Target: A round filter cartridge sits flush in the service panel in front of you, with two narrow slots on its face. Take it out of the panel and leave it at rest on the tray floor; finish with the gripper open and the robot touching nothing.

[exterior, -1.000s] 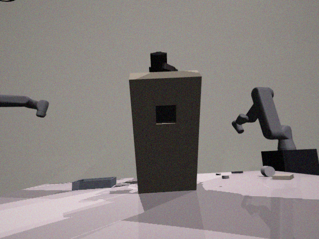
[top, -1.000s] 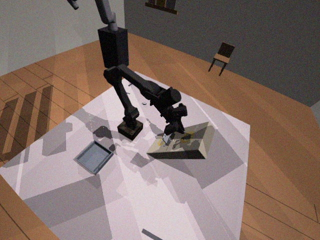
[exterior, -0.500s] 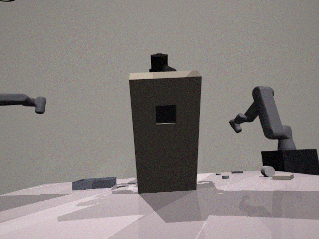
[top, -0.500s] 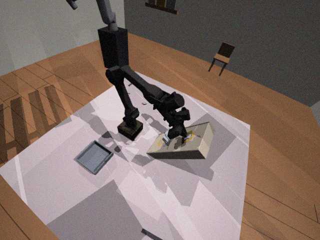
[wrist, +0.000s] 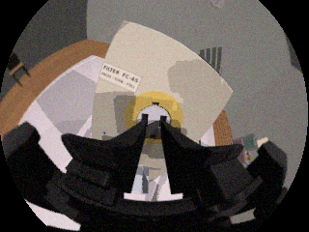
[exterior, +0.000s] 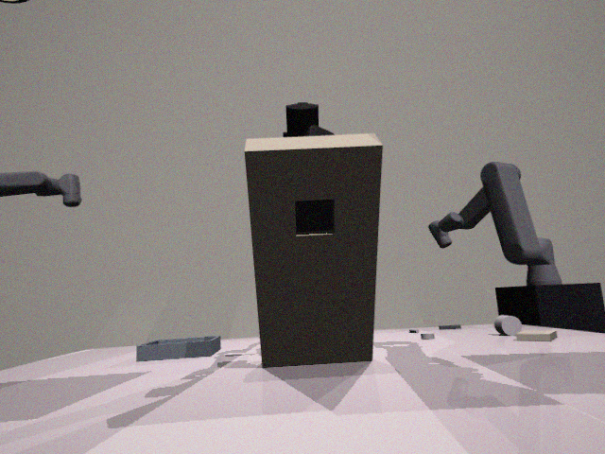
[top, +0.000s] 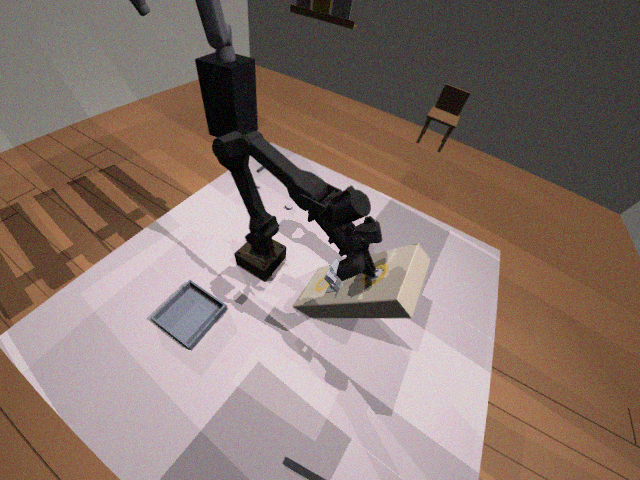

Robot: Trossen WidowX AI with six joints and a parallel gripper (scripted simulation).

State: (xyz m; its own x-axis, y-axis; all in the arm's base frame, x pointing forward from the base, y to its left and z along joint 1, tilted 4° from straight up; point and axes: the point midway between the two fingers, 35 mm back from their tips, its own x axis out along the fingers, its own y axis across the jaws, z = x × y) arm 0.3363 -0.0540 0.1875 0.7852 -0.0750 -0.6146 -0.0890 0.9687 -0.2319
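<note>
The round filter cartridge lies 2 cm ahead of my gripper tip and 1 cm below it. From my gripper tip the other things lie so: grey tray: 45 cm behind, 23 cm to the right, 24 cm below; service panel: 3 cm behind, 9 cm below.
</note>
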